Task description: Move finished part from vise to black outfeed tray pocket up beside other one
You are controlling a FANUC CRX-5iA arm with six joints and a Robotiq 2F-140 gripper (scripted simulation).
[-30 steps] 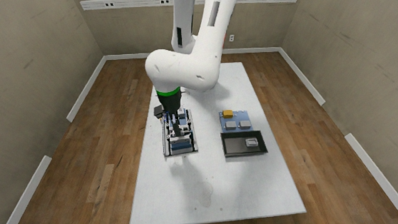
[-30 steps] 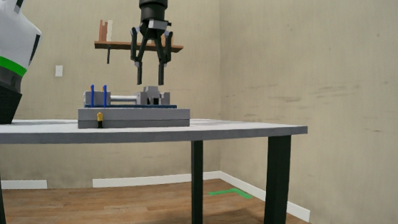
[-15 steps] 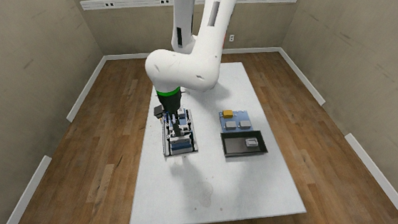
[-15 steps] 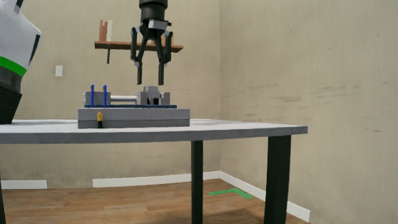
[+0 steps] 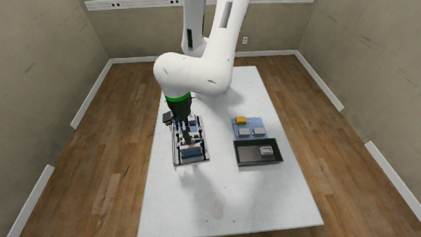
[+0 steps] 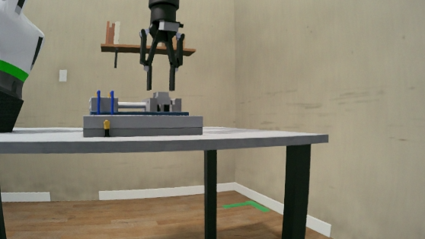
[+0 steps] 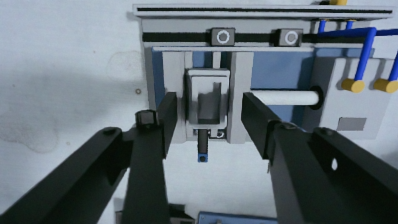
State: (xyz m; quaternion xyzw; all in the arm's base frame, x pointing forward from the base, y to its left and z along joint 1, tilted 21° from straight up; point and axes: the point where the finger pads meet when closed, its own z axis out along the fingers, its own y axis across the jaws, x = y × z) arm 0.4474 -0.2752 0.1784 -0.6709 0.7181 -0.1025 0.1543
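The vise screw rod lies 8 cm behind my hand, 1 cm to the left of it and 7 cm below it. From my hand the other things lie so: blue pallet 5 cm behind, 37 cm to the left, 15 cm below; orange block 10 cm behind, 33 cm to the left, 12 cm below.
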